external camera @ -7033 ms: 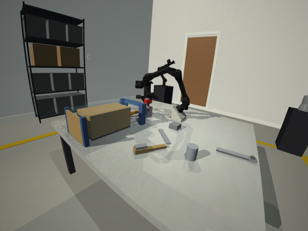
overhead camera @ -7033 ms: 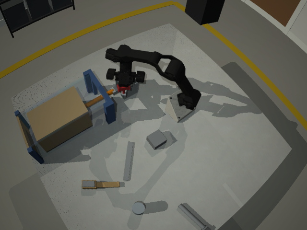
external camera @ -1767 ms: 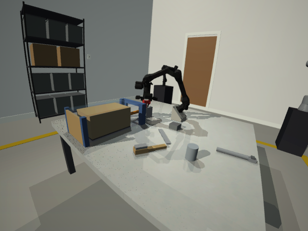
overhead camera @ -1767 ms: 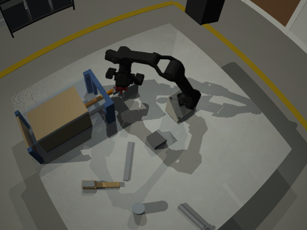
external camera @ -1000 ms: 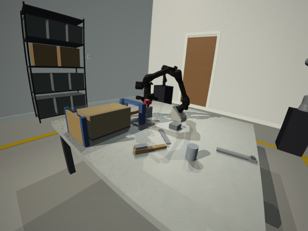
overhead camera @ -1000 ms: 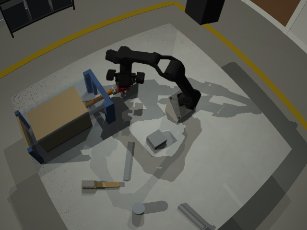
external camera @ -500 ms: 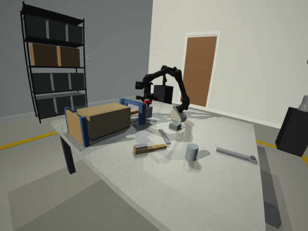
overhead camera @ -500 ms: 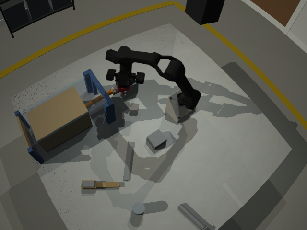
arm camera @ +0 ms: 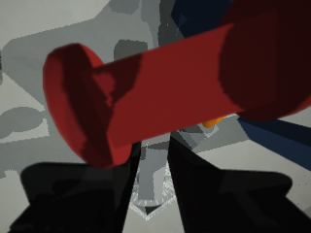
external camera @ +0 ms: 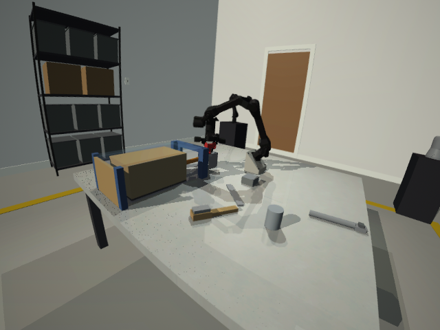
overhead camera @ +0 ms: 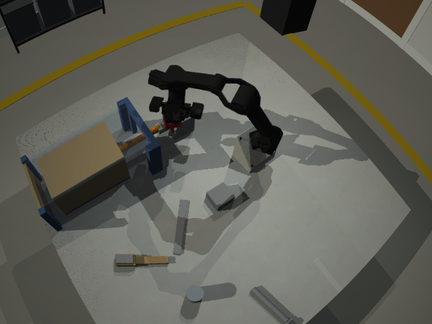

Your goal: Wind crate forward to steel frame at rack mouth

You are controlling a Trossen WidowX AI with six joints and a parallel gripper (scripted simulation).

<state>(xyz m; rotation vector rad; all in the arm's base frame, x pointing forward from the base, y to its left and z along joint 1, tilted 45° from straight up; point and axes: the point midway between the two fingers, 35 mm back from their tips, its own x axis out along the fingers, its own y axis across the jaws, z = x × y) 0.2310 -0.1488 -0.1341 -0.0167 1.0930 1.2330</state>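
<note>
Now: the winch handle 1 cm ahead of my gripper tip, 1 cm to the left of it and 2 cm above it. From my gripper tip the other things lie so: red knob (3 cm ahead, 4 cm to the left, 5 cm above); grey winch (4 cm behind, 5 cm to the right, 6 cm below); blue frame (13 cm ahead, 2 cm to the right, 2 cm above).
</note>
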